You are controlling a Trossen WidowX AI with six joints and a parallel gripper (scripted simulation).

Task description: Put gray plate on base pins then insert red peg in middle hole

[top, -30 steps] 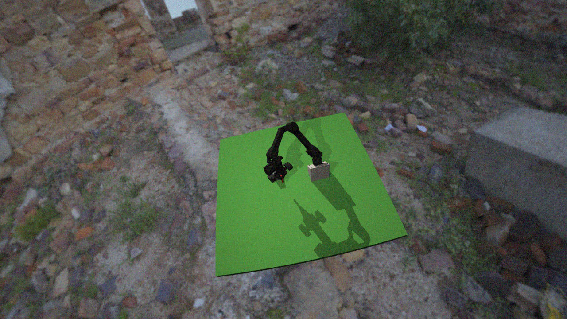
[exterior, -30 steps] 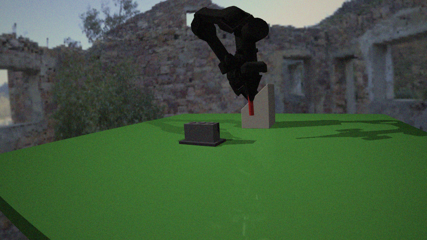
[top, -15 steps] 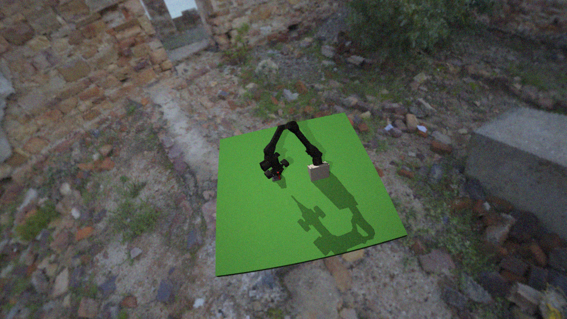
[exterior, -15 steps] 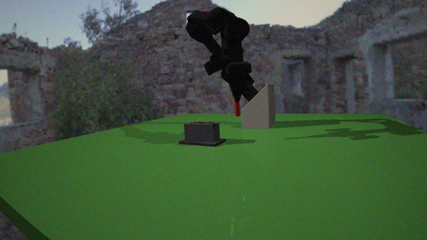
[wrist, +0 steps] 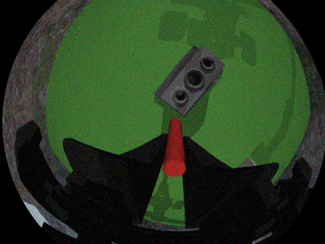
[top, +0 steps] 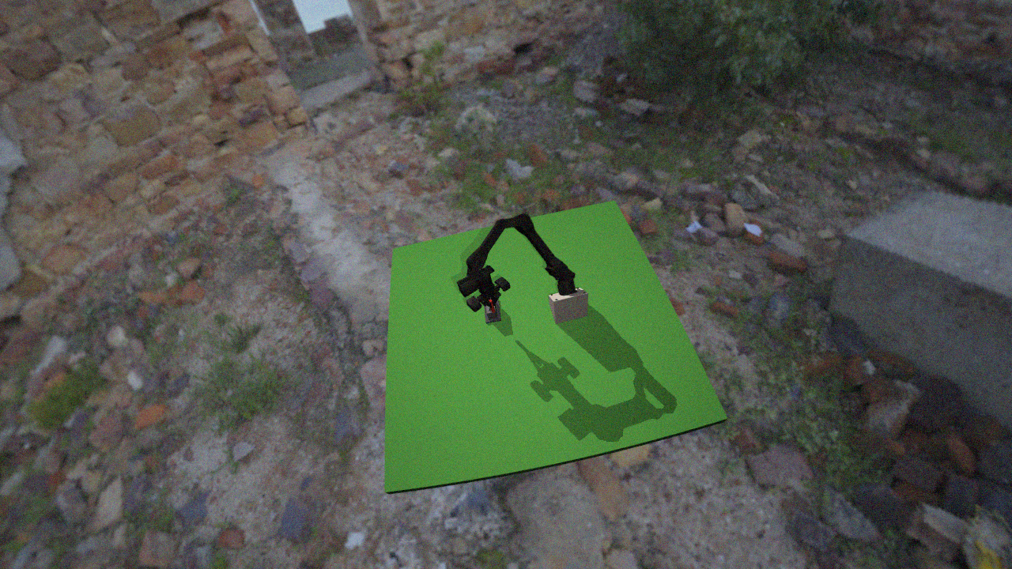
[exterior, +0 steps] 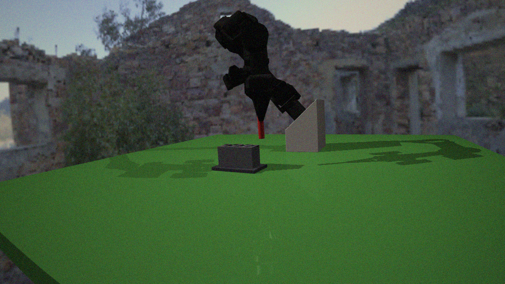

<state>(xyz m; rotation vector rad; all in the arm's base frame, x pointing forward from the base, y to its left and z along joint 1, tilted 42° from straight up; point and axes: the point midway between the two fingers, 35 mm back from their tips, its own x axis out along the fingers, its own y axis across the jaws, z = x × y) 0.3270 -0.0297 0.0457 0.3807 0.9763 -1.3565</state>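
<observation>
Now: gripper tip 7 cm above the gray plate, 6 cm to the left of it and 1 cm short of it. From my gripper tip the other things lie so: dark base (11 cm below, 6 cm to the right); then red peg (right at my gripper tip).
</observation>
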